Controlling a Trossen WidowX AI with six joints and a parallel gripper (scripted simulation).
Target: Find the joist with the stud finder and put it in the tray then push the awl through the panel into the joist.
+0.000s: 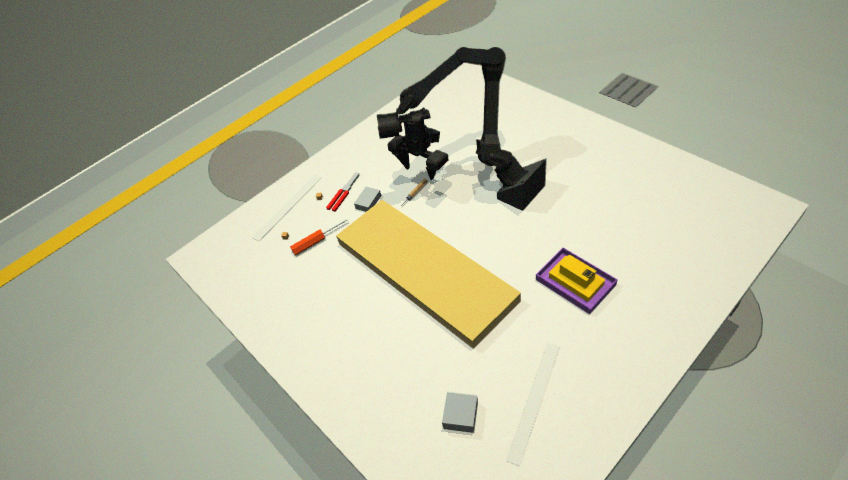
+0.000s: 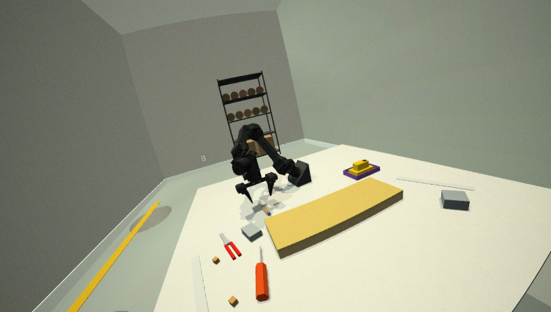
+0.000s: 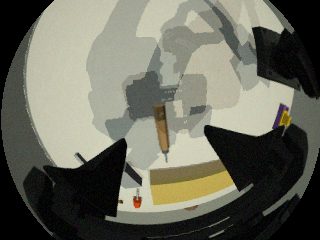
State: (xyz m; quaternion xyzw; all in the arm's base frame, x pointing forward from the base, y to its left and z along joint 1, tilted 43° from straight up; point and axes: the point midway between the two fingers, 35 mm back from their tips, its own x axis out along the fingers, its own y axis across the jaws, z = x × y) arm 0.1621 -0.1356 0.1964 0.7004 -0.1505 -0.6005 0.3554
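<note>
The awl lies 50 mm ahead of my gripper tip, 10 mm to the left of it and 50 mm below it. From my gripper tip the other things lie so: grey block (410 mm ahead, 620 mm to the left, 30 mm below); then purple tray (40 mm behind, 560 mm to the left, 40 mm below); then yellow stud finder (50 mm behind, 580 mm to the left).
</note>
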